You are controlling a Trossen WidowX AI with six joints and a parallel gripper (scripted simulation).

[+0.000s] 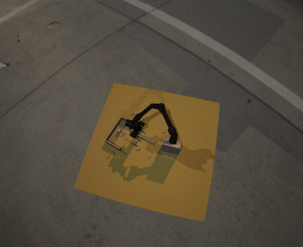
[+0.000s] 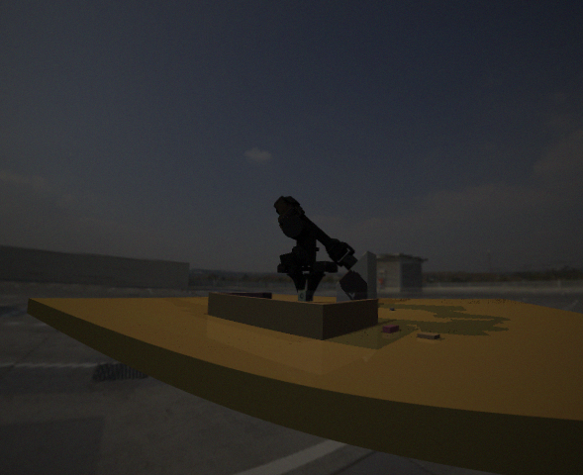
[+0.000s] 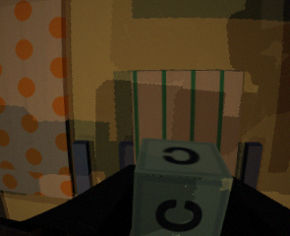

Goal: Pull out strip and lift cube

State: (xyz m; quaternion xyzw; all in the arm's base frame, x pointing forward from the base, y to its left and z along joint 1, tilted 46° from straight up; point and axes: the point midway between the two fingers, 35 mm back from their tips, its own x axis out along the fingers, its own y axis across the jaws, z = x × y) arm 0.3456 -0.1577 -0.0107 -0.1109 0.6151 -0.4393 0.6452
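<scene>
My gripper tip is now 8 cm past the green-striped strip, 3 cm above it and 2 cm to the right of it. From my gripper tip the other things lie so: white block (16 cm to the left, 3 cm below, 2 cm behind); then pink piece (23 cm to the left, 23 cm ahead, 3 cm below).
</scene>
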